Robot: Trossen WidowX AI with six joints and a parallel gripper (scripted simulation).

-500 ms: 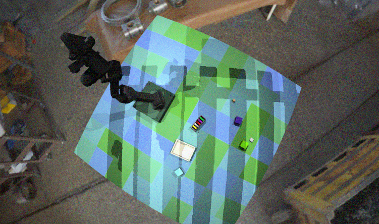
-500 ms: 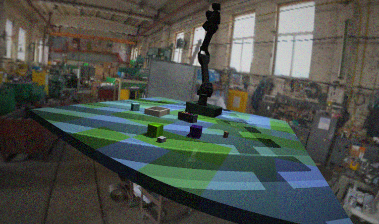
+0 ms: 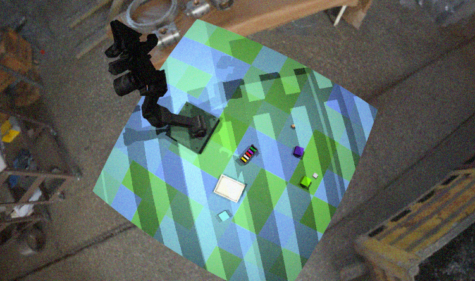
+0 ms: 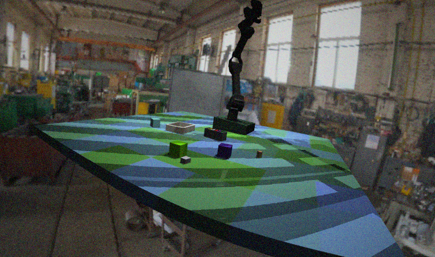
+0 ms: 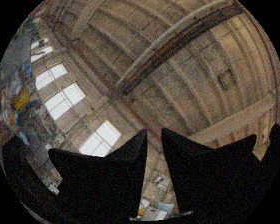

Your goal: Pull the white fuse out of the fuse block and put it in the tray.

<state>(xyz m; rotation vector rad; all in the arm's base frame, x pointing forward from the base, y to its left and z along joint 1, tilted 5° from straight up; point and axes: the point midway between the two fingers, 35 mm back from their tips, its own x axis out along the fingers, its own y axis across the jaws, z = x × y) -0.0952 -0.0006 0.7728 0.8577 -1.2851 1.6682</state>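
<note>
My gripper tip is now 83 cm above the white fuse, 40 cm short of it and 6 cm to the left of it. The rest, counted from my gripper tip: tray 86 cm below, 40 cm ahead, 24 cm to the right; then teal cube 84 cm below, 44 cm ahead, 38 cm to the right; then small orange cylinder 85 cm below, 54 cm ahead, 20 cm to the left.
</note>
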